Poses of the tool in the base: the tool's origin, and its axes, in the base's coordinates. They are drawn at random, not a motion.
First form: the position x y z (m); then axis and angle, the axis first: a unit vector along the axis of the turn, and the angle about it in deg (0 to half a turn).
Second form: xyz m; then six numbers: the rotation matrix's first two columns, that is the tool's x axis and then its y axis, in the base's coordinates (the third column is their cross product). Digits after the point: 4 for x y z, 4 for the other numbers.
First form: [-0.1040, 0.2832, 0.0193, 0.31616, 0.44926, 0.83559, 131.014]
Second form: [-0.1040, 0.2832, 0.0193, -0.4907, 0.8657, 0.0986, -0.3952, -0.3220, 0.8603]
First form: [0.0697, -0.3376, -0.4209, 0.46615, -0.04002, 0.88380, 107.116]
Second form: [0.0697, -0.3376, -0.4209, -0.0131, 0.8205, 0.5715, -0.8688, -0.2922, 0.3997]
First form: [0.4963, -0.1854, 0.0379, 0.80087, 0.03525, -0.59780, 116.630]
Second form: [0.4963, -0.1854, 0.0379, 0.4807, -0.4935, -0.7249, 0.5753, -0.4464, 0.6854]
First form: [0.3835, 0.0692, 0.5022, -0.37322, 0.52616, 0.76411, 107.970]
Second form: [0.3835, 0.0692, 0.5022, -0.1263, 0.4699, -0.8737, -0.9838, 0.0537, 0.1711]
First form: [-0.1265, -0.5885, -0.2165, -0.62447, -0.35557, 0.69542, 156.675]
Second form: [-0.1265, -0.5885, -0.2165, -0.1702, 0.7013, -0.6923, 0.1506, -0.6757, -0.7216]
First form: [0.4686, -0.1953, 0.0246, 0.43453, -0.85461, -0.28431, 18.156]
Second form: [0.4686, -0.1953, 0.0246, 0.9596, -0.1071, 0.2601, 0.0701, 0.9866, 0.1475]
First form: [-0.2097, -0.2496, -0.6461, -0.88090, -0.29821, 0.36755, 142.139]
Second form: [-0.2097, -0.2496, -0.6461, 0.5991, 0.6957, -0.3964, 0.2445, -0.6304, -0.7368]
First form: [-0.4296, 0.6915, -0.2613, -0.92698, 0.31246, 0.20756, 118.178]
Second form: [-0.4296, 0.6915, -0.2613, 0.7928, -0.2435, -0.5587, -0.6094, -0.3285, -0.7216]
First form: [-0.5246, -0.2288, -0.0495, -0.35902, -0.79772, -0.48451, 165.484]
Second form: [-0.5246, -0.2288, -0.0495, -0.7144, 0.4422, 0.5423, 0.6851, 0.2843, 0.6707]
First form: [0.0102, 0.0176, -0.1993, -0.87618, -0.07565, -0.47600, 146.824]
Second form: [0.0102, 0.0176, -0.1993, 0.5733, -0.1387, 0.8075, 0.3822, -0.8265, -0.4133]
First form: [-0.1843, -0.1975, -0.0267, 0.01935, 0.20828, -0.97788, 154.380]
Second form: [-0.1843, -0.1975, -0.0267, -0.9010, -0.4152, -0.1260, 0.4305, -0.8192, -0.3790]
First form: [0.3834, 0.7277, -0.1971, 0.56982, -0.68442, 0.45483, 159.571]
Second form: [0.3834, 0.7277, -0.1971, -0.3081, -0.5967, 0.7409, -0.9142, -0.0297, -0.4041]
